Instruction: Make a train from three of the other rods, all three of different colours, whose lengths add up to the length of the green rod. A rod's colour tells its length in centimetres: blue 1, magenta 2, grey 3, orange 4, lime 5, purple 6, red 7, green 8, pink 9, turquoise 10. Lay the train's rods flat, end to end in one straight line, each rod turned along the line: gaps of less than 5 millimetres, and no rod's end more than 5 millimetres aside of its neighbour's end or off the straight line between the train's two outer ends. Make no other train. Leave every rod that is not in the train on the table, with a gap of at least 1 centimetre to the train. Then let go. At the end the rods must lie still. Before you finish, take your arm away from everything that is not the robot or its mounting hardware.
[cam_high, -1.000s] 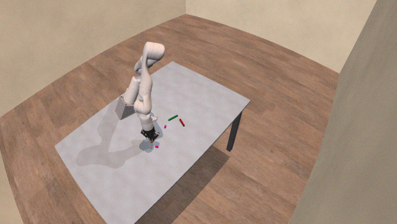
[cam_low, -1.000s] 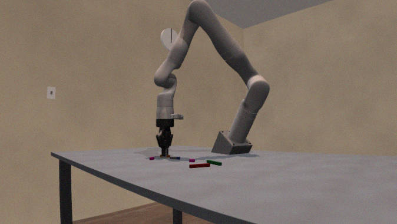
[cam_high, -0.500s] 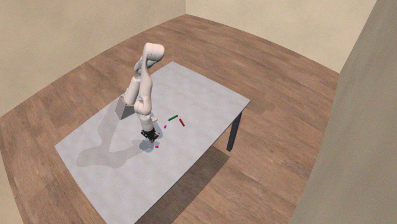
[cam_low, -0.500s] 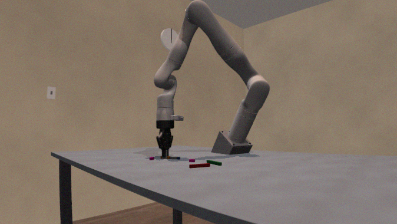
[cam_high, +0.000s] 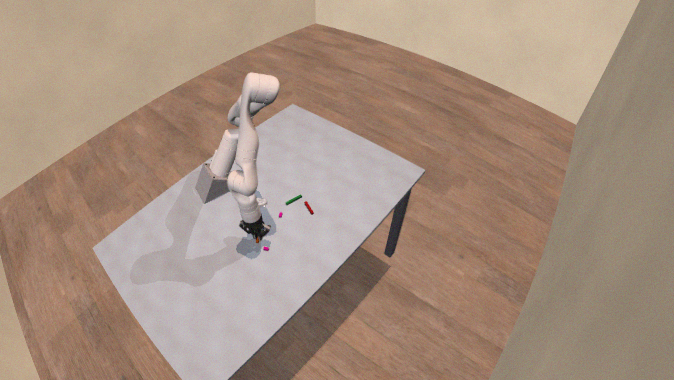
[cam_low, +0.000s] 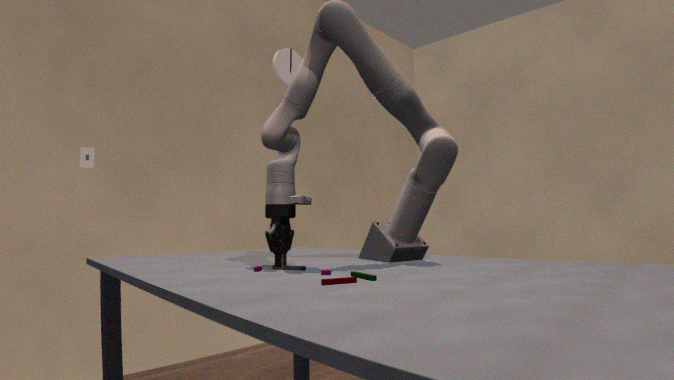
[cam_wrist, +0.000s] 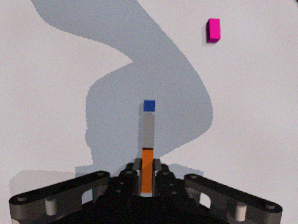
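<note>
The orange rod lies 1 cm below my hand. Round my hand: grey rod (2 cm behind, 3 cm to the left, 1 cm below); green rod (1 cm behind, 24 cm to the left, 1 cm below); blue rod (2 cm behind, 5 cm to the left, 1 cm below).
</note>
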